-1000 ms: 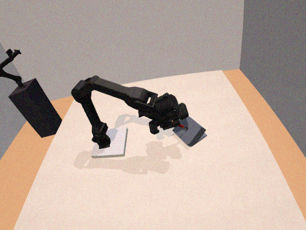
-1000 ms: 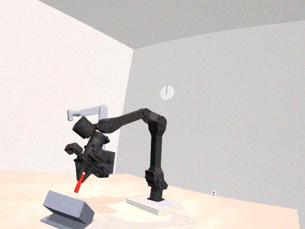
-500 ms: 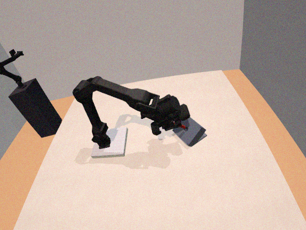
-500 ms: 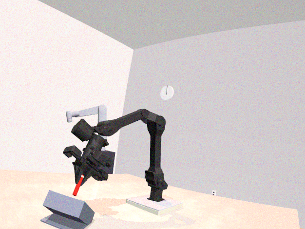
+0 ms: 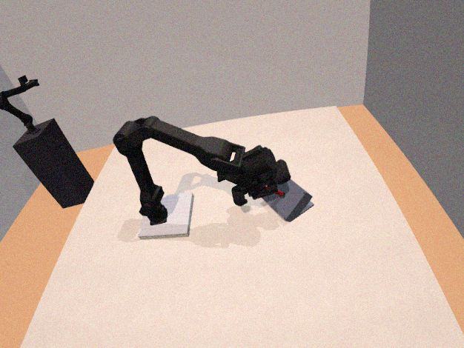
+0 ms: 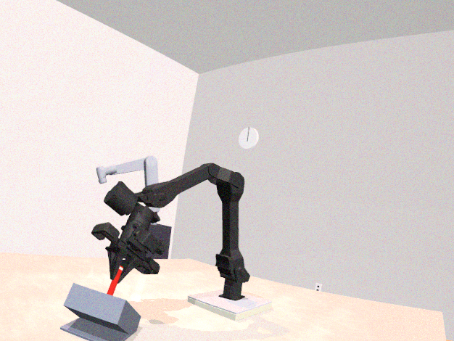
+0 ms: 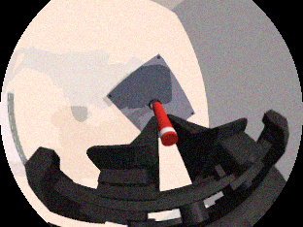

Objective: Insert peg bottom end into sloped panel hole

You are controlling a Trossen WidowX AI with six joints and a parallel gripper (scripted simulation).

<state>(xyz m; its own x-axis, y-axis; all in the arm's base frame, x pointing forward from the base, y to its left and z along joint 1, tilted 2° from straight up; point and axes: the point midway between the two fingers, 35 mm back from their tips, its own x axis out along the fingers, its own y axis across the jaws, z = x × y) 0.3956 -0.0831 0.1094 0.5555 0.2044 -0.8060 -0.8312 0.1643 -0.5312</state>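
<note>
Now: the red peg 10 mm behind my gripper tip and 10 mm above it. The rest, counted from my gripper tip: grey sloped panel (60 mm below, 40 mm ahead, 20 mm to the left).
</note>
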